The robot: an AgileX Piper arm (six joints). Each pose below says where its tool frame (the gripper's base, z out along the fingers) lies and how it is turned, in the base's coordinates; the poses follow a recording.
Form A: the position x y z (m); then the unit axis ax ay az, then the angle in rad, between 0 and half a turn.
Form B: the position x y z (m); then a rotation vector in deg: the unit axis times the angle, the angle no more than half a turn. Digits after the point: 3 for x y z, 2 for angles.
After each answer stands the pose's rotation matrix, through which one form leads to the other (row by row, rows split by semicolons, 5 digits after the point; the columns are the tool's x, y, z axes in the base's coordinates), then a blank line. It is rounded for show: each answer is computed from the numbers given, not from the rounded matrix.
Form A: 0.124 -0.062 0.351 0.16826 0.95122 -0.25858 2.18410
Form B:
0.124 -0.062 0.351 21.06 119.04 -32.36
-0.53097 0.46363 0.70931; 0.04072 0.85004 -0.52514; -0.84641 -0.24994 -0.47022

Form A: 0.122 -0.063 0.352 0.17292 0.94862 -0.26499 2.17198
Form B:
0.122 -0.063 0.352 21.52 118.05 -32.98
-0.51880 0.47534 0.71056; 0.03829 0.84325 -0.53616; -0.85403 -0.25096 -0.45568

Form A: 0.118 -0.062 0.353 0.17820 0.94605 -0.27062 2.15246
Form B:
0.118 -0.062 0.353 21.98 116.67 -33.37
-0.50021 0.48733 0.71575; 0.03509 0.83733 -0.54558; -0.86519 -0.24779 -0.43594

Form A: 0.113 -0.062 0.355 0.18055 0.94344 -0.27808 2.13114
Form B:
0.113 -0.062 0.355 22.05 115.20 -33.95
-0.48155 0.49642 0.72227; 0.02531 0.83165 -0.55472; -0.87605 -0.24884 -0.41305

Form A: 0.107 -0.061 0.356 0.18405 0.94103 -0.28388 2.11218
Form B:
0.107 -0.061 0.356 22.27 113.88 -34.35
-0.46399 0.50573 0.72729; 0.01916 0.82655 -0.56253; -0.88563 -0.24707 -0.39321

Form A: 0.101 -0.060 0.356 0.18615 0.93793 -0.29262 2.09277
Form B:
0.101 -0.060 0.356 22.32 112.46 -35.09
-0.44666 0.51530 0.73141; 0.00800 0.81975 -0.57267; -0.89467 -0.24994 -0.37027

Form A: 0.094 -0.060 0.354 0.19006 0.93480 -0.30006 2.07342
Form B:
0.094 -0.060 0.354 22.58 111.05 -35.65
-0.42820 0.52620 0.73468; 0.00031 0.81307 -0.58217; -0.90368 -0.24906 -0.34832

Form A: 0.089 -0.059 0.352 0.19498 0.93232 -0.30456 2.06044
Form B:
0.089 -0.059 0.352 23.02 110.06 -35.95
-0.41441 0.53606 0.73546; -0.00149 0.80772 -0.58956; -0.91009 -0.24542 -0.33393

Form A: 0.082 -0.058 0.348 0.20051 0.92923 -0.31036 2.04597
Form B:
0.082 -0.058 0.348 23.50 108.93 -36.38
-0.39890 0.54754 0.73558; -0.00442 0.80101 -0.59863; -0.91699 -0.24204 -0.31710

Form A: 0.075 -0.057 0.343 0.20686 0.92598 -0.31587 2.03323
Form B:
0.075 -0.057 0.343 24.10 107.87 -36.80
-0.38425 0.55970 0.73423; -0.00569 0.79383 -0.60811; -0.92321 -0.23784 -0.30184

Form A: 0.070 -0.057 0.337 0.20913 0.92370 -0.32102 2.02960
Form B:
0.070 -0.057 0.337 24.32 107.41 -37.33
-0.37977 0.56654 0.73130; -0.00910 0.78820 -0.61535; -0.92504 -0.24034 -0.29418

